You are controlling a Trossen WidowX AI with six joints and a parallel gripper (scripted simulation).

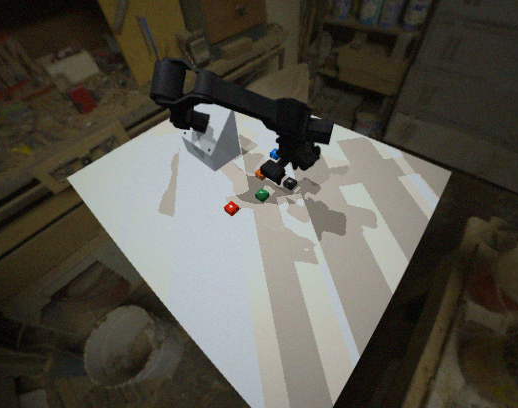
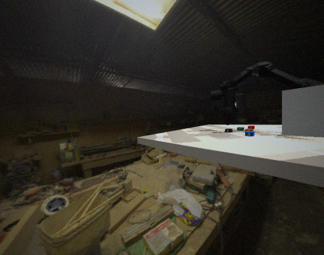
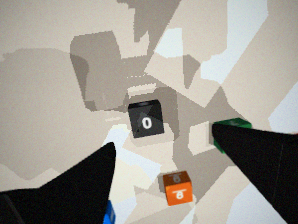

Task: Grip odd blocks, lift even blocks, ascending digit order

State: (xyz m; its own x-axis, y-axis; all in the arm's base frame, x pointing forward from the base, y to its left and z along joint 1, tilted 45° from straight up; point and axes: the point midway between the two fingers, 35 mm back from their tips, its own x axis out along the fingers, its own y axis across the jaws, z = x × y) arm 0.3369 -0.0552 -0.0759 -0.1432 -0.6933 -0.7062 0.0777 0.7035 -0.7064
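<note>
The black block lies 30 mm below my gripper tip, 10 mm to the left of it and 10 mm ahead of it. From my gripper tip the other things lie so: orange block (100 mm behind, 30 mm below, 10 mm to the right); then green block (80 mm to the right, 40 mm behind, 30 mm below); then blue block (110 mm behind, 100 mm to the left, 30 mm below).
</note>
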